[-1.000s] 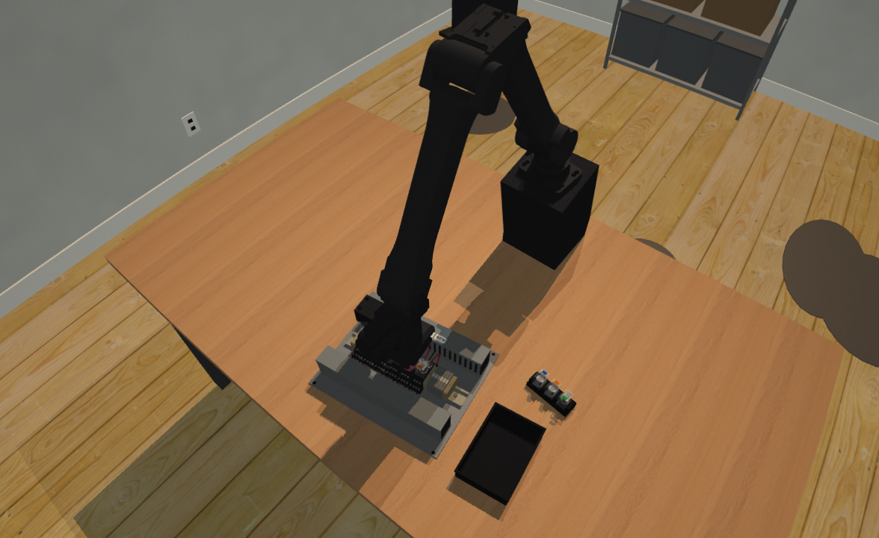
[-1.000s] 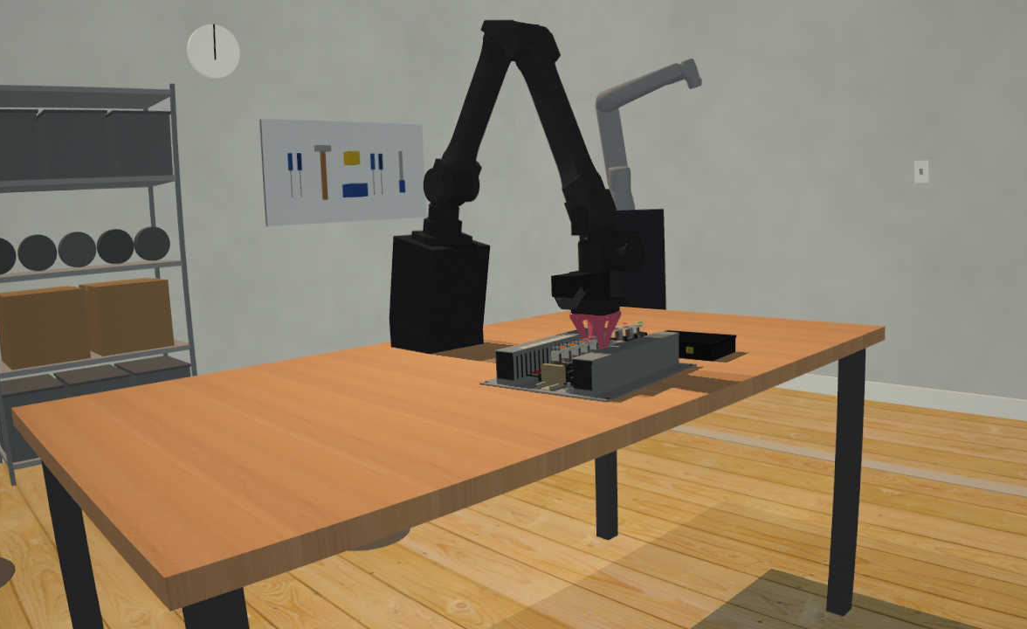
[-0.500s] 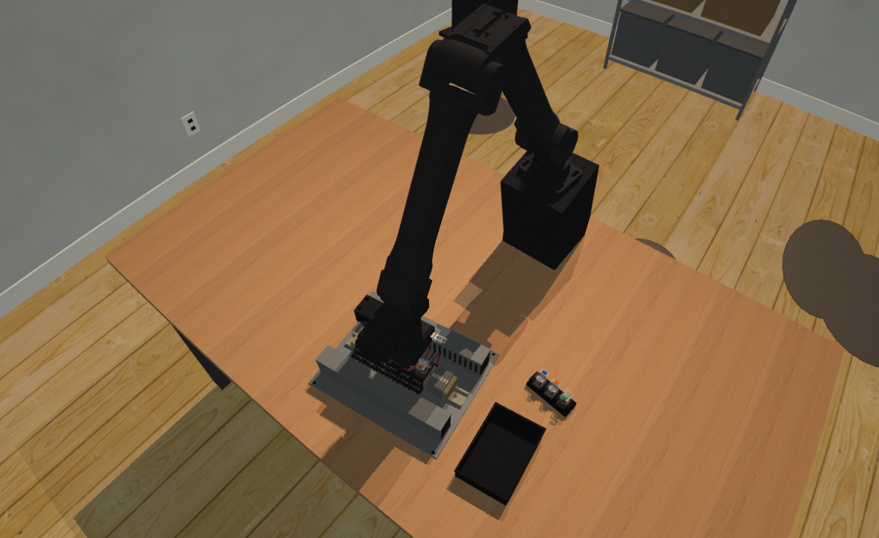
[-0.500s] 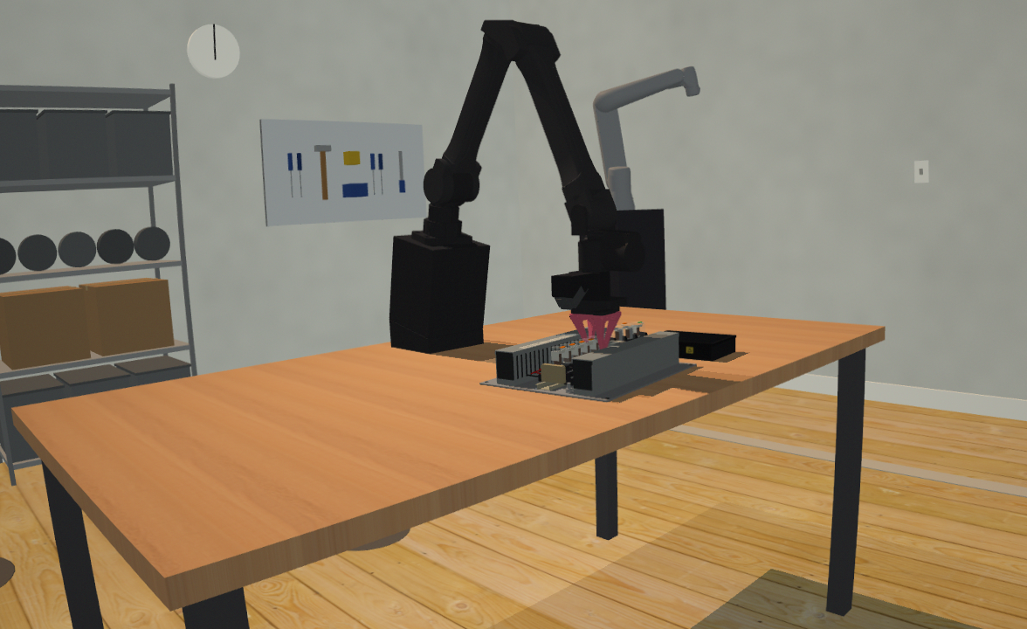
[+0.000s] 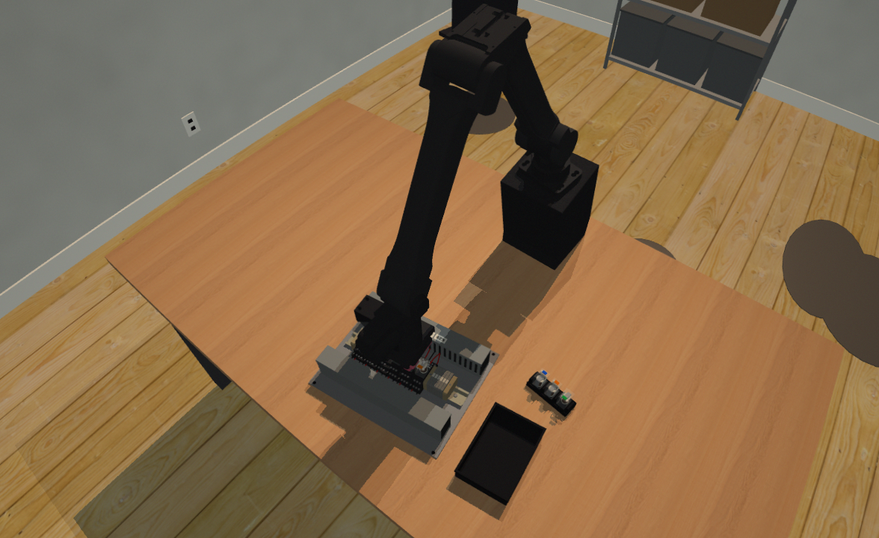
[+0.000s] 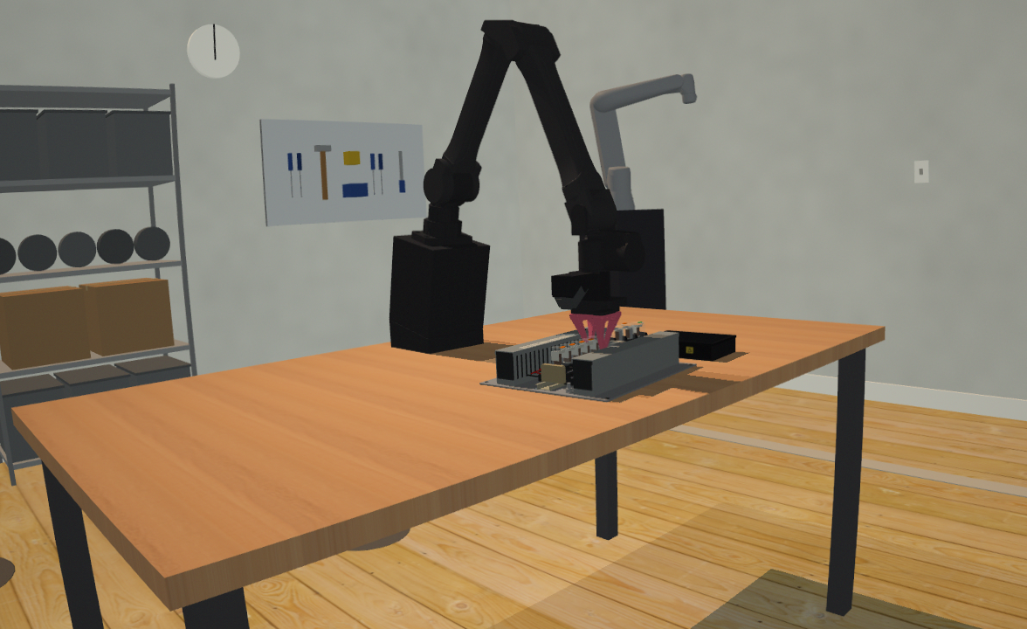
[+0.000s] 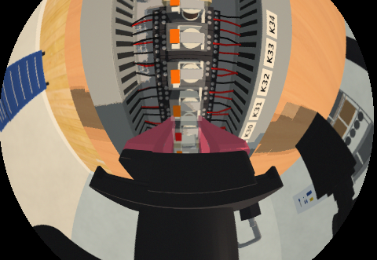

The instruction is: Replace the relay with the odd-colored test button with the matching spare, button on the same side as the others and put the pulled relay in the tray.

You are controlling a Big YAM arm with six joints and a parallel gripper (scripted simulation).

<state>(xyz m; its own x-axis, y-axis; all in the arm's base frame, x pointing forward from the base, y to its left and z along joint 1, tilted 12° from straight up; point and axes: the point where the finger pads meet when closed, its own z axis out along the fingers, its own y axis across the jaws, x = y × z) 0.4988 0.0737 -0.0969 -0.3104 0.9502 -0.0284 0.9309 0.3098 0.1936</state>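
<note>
The grey relay panel lies 5 cm below my hand, 2 cm to the right of it and 1 cm ahead of it. Round my hand: blue-button relay (20 cm to the left, 18 cm behind, 2 cm below); then black tray (25 cm to the left, 3 cm below, 1 cm behind); then black spare holder (23 cm to the left, 18 cm behind, 4 cm below).
</note>
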